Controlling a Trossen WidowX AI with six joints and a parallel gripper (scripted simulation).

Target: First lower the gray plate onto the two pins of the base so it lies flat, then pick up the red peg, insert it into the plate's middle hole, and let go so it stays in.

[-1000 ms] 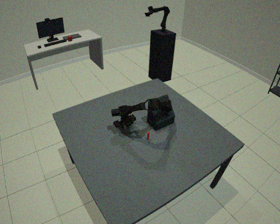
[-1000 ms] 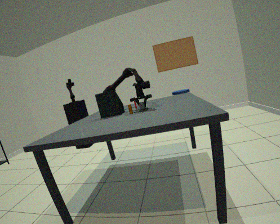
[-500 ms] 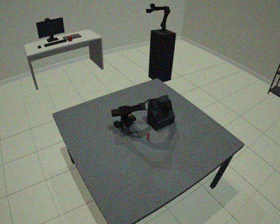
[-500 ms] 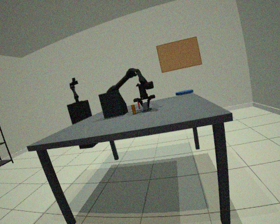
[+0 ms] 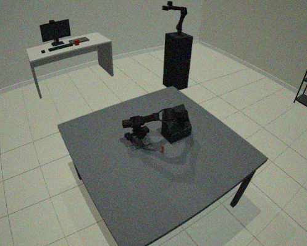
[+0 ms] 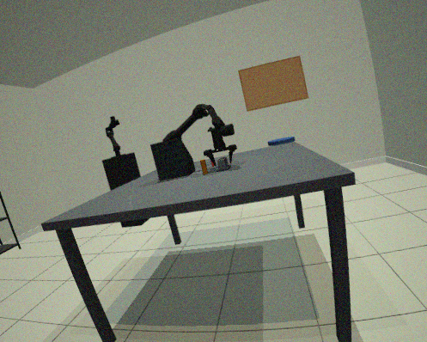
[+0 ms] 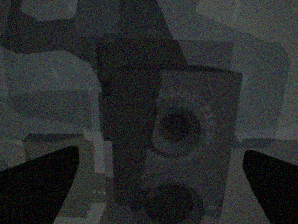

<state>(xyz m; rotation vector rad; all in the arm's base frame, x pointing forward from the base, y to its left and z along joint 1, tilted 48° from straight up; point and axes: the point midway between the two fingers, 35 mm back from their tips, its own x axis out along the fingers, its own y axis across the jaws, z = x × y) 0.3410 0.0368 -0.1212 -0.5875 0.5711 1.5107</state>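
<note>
My gripper tip is now 2 cm below the gray plate. Round my gripper tip: red peg: 19 cm to the left, 11 cm behind, 2 cm above; orange cylinder: 10 cm behind, 6 cm to the right, 2 cm above.
</note>
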